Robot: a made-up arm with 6 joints.
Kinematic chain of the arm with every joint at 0, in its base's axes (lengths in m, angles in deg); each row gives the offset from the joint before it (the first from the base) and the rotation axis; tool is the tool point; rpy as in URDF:
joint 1: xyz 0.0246 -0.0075 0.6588 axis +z
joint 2: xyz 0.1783 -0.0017 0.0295 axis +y
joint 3: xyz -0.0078 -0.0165 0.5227 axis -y
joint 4: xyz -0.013 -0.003 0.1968 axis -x
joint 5: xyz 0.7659 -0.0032 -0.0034 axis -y
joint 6: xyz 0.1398 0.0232 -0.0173 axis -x
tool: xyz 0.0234 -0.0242 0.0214 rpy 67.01 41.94 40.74
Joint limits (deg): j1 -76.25..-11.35 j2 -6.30..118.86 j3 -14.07..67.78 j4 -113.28..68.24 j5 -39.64..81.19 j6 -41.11..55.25
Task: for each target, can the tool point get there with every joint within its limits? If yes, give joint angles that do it. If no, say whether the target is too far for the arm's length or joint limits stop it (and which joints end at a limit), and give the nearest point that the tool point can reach.
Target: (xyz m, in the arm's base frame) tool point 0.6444 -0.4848 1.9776
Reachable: yes | joints -35.19 7.65 48.79 -59.32 4.36 43.74
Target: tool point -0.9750 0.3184 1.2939
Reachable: no: joint limits stop it (at a limit: joint 1, joint 2, joint 3, joint 5, joint 6) | nearest point -0.1203 -0.1043 2.0160 | short by 1.196 m
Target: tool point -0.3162 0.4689 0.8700
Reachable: no: joint limits stop it (at a limit: joint 1, joint 2, joint 3, joint 5) | nearest point 0.1057 0.0991 2.0161 | short by 1.276 m
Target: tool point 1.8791 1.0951 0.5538
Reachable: no: too far | nearest point 1.5168 -0.1682 0.5639 | short by 1.314 m
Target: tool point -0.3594 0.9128 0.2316
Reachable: no: joint limits stop it (at a limit: joint 1, joint 2, joint 3, joint 5, joint 6) | nearest point 0.1614 0.0268 -0.2655 | short by 1.142 m
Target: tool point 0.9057 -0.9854 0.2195
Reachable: yes | joints -43.21 71.32 9.13 -47.06 46.25 -16.01
